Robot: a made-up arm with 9 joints. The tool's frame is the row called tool. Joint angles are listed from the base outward. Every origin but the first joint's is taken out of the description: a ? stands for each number. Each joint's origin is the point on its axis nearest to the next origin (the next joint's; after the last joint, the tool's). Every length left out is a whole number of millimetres.
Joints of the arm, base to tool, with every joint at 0 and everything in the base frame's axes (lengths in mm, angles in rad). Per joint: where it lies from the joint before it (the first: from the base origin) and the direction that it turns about. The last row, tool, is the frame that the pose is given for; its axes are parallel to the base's.
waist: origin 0 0 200 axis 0 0 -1
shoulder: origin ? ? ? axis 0 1 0
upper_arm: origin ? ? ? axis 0 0 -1
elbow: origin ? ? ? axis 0 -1 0
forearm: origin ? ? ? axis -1 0 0
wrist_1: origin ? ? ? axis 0 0 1
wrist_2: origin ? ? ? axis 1 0 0
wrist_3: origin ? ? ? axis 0 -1 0
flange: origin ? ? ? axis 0 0 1
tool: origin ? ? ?
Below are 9 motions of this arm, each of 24 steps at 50 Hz.
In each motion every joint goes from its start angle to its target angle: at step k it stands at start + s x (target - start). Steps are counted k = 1, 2, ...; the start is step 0. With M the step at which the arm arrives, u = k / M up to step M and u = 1 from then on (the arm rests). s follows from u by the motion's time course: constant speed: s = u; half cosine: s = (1 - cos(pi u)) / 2; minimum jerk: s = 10 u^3 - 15 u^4 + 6 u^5.
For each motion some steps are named. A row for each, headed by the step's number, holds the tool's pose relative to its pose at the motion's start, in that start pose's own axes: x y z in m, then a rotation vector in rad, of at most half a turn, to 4 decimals.
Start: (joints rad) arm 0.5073 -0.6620 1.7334 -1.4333 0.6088 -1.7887 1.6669 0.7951 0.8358
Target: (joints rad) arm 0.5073 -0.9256 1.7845 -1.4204 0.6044 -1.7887 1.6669 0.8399 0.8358
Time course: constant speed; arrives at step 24
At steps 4, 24:
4: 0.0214 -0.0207 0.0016 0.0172 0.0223 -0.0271
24: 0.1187 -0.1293 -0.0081 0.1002 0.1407 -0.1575

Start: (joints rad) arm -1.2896 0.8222 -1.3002 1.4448 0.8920 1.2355 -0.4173 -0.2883 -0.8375
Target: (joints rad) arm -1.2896 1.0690 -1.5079 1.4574 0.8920 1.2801 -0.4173 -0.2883 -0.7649
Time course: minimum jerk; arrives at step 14
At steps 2, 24:
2: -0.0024 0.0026 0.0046 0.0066 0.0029 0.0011
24: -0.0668 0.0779 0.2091 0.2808 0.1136 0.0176

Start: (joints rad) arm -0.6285 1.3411 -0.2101 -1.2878 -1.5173 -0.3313 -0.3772 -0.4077 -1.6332
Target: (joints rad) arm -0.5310 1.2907 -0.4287 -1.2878 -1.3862 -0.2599 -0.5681 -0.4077 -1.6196
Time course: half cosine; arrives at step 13
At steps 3, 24:
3: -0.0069 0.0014 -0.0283 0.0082 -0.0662 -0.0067
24: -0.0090 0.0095 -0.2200 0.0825 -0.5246 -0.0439

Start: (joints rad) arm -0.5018 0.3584 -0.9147 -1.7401 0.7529 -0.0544 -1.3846 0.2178 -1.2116
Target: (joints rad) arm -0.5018 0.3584 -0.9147 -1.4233 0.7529 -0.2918 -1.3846 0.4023 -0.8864
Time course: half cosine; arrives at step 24
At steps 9, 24:
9: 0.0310 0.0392 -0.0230 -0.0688 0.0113 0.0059
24: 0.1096 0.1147 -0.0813 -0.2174 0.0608 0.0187

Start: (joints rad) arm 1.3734 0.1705 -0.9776 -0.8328 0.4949 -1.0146 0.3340 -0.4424 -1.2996
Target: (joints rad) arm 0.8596 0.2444 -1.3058 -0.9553 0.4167 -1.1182 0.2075 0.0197 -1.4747
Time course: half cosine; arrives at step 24
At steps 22, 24:
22: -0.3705 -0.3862 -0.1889 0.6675 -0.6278 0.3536
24: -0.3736 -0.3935 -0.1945 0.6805 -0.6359 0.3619

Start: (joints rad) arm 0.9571 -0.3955 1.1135 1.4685 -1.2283 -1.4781 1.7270 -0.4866 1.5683
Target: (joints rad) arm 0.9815 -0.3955 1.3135 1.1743 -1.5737 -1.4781 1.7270 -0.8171 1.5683
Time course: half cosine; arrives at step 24
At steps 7, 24:
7: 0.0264 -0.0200 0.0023 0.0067 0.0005 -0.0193
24: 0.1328 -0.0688 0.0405 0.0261 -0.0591 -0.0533

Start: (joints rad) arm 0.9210 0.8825 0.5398 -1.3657 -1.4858 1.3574 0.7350 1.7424 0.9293
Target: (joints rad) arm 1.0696 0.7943 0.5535 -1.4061 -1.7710 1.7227 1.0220 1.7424 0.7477
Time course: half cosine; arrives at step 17
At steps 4, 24:
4: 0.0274 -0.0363 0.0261 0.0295 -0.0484 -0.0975
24: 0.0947 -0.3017 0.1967 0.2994 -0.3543 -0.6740

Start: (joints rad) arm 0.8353 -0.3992 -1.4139 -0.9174 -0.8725 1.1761 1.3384 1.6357 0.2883
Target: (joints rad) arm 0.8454 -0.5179 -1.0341 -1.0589 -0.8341 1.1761 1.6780 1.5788 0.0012
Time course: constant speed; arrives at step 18
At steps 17, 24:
17: 0.0717 -0.0178 0.2979 0.1883 -0.2657 -0.5311
24: 0.0711 -0.0225 0.3170 0.2069 -0.2768 -0.5621

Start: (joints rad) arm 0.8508 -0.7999 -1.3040 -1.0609 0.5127 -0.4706 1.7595 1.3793 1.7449
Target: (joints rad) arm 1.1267 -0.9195 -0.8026 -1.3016 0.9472 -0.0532 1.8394 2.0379 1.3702
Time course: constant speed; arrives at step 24
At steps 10, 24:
10: -0.0678 -0.0574 -0.0926 -0.1965 0.2788 -0.1504
24: -0.2047 -0.1328 -0.1821 -0.4805 0.6354 -0.3229

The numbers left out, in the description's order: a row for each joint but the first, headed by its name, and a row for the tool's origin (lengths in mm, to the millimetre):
shoulder: -51 63 0
upper_arm: 368 0 179
elbow: 364 -172 0
forearm: 183 0 -164
wrist_1: 0 119 2
wrist_2: -42 -101 0
wrist_3: 0 426 -76
flange: 63 0 119
tool: 65 97 0

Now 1 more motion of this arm.
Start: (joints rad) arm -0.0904 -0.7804 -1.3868 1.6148 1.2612 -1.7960 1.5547 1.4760 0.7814
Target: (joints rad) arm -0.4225 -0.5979 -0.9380 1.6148 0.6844 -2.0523 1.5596 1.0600 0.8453
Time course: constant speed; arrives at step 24
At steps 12, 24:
12: -0.0701 0.0354 -0.1366 -0.1534 0.0992 0.1133
24: -0.1164 0.0301 -0.2824 -0.3098 0.2172 0.2061

